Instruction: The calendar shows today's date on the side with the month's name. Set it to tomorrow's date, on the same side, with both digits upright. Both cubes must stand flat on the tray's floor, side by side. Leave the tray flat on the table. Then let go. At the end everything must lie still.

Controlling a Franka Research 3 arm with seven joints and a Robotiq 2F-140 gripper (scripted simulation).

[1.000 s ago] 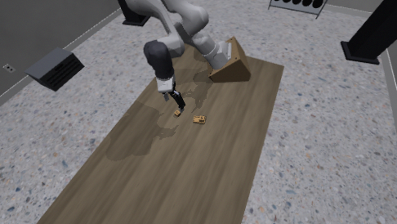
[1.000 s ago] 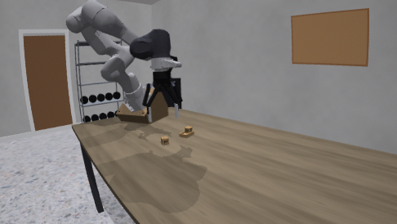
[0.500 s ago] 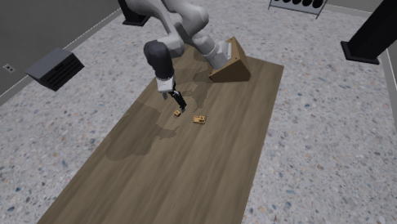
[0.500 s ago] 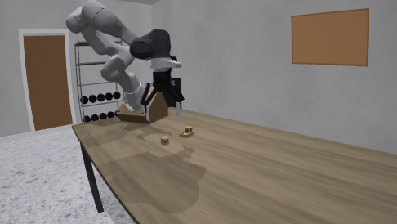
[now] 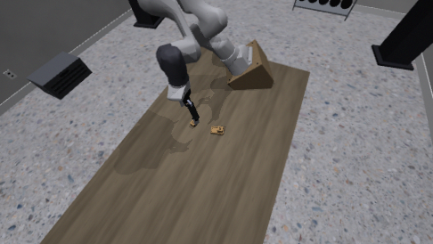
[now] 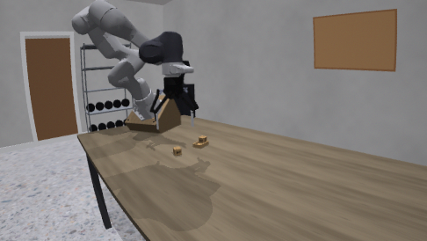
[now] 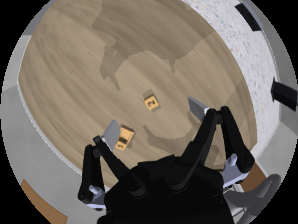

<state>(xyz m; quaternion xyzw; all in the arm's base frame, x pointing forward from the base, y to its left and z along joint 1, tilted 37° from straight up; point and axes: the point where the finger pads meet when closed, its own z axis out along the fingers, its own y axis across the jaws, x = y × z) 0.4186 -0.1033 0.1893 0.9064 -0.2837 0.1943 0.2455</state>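
The cube is 12 cm below my hand. From my hand the other things lie so: tray: 16 cm to the left, 12 cm below.
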